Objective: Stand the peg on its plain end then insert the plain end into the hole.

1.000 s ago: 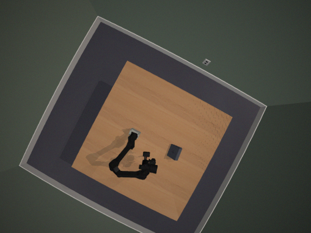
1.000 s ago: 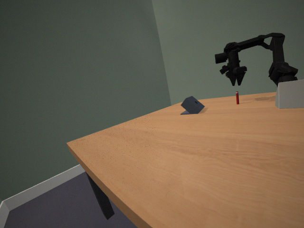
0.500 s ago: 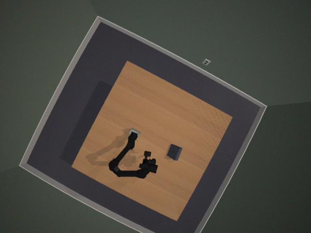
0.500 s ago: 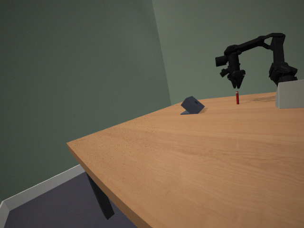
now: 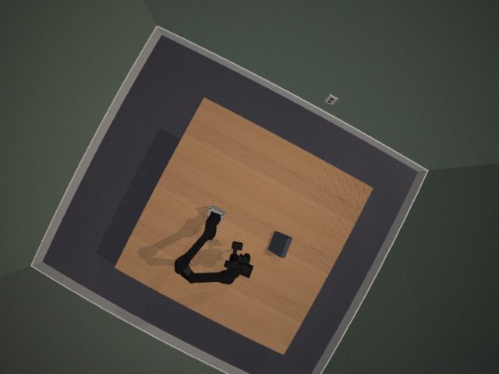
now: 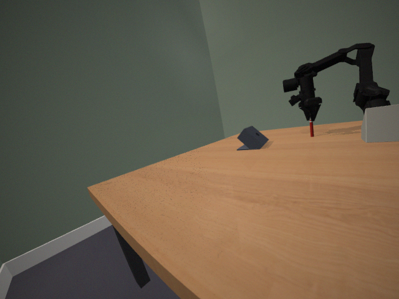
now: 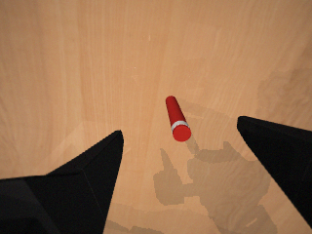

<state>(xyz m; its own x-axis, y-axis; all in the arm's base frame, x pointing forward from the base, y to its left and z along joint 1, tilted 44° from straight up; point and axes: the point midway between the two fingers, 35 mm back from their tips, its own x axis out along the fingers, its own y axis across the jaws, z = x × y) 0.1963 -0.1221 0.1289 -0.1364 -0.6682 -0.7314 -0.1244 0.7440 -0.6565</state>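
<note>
The red peg is 2 cm below my gripper tip. Also, from my gripper tip: dark sloped panel (25 cm ahead, 14 cm to the left, 4 cm below).
</note>
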